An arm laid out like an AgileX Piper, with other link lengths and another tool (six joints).
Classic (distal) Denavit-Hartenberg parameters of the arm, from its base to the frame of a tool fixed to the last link. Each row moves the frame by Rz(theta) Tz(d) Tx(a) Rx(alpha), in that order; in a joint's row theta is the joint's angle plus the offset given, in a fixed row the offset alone. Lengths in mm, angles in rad.
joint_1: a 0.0; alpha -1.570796; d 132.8; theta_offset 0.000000
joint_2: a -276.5; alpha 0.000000; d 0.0; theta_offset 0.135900
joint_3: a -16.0; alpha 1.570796; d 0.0; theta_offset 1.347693
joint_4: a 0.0; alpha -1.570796; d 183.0; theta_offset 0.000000
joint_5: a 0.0; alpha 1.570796; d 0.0; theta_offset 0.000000
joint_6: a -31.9; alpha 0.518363; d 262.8; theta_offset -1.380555
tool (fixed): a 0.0; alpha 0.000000; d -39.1; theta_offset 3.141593
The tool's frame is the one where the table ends.
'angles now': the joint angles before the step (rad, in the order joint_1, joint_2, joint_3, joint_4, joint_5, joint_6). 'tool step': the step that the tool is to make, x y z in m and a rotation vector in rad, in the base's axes. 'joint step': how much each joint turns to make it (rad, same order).
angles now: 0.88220, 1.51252, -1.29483, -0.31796, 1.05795, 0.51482
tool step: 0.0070, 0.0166, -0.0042, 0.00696, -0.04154, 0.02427
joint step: 0.04027, 0.03823, -0.00029, -0.05100, -0.05838, 0.04919
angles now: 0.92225, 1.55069, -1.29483, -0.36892, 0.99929, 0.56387
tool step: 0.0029, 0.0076, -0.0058, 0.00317, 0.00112, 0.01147
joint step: 0.00262, 0.02740, -0.00056, -0.00001, -0.03009, 0.00211
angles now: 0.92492, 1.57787, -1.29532, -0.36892, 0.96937, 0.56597
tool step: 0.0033, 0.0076, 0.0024, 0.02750, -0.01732, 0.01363
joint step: 0.00001, 0.00371, -0.00022, 0.00002, -0.03847, -0.00003
